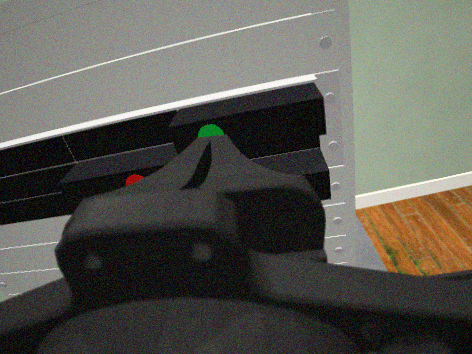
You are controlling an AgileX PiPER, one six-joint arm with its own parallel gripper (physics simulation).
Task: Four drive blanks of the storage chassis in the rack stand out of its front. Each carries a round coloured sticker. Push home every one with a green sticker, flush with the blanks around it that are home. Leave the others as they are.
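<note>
A black drive blank (280, 125) with a green sticker (211, 130) stands out at the top right of the chassis. Below it, another blank (295, 161) stands out at the right; my gripper hides most of its front, and no sticker shows on it. A blank (100, 170) with a red sticker (134, 180) stands out to the left, one row below the green one. My gripper (215, 157) is shut, with its tips in front of the green-stickered blank, covering the sticker's lower part. Whether the tips touch it I cannot tell. Blanks (117, 131) at the upper left sit further back.
Grey rack panels (175, 65) lie above the chassis, and more panels (30, 257) below it at the left. The rack's right post (344, 117) has round holes or screws. Beyond it are a green wall (410, 100), a white skirting board (415, 189) and a wooden floor (425, 225).
</note>
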